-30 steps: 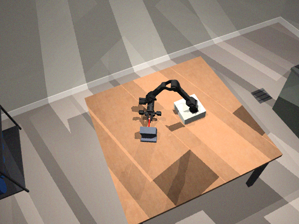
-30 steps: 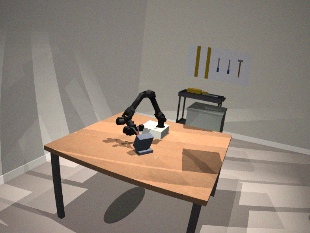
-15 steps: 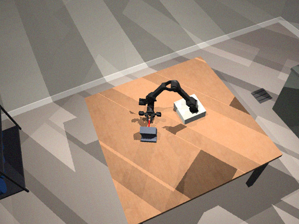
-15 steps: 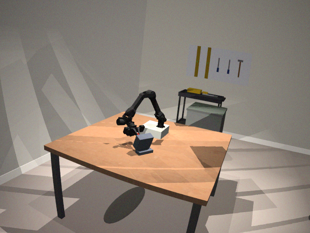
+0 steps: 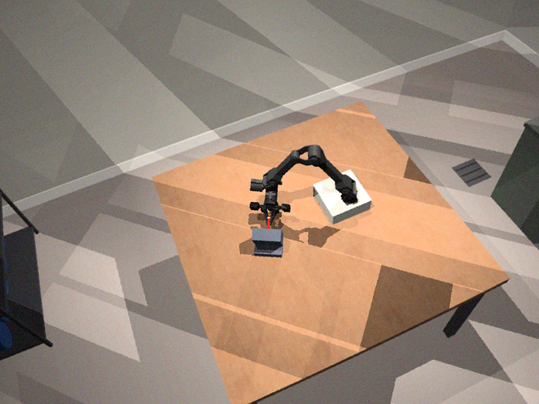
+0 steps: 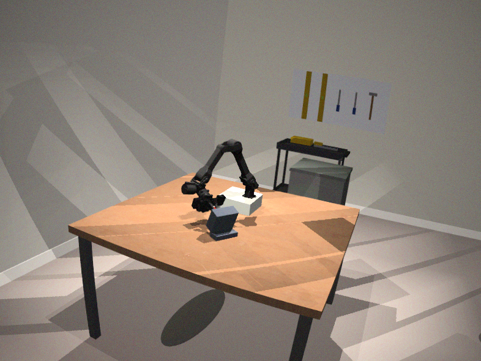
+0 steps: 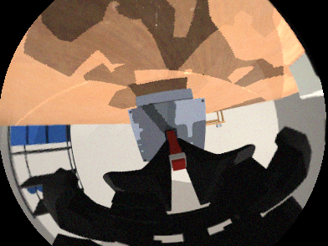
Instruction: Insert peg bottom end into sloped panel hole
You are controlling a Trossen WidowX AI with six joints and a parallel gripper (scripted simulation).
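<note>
Now: gripper tip 50 mm to the right of the sloped panel, 20 mm short of it and 20 mm above it. From my gripper tip the other things lie so: red peg 10 mm to the right, 10 mm behind, 10 mm above.
</note>
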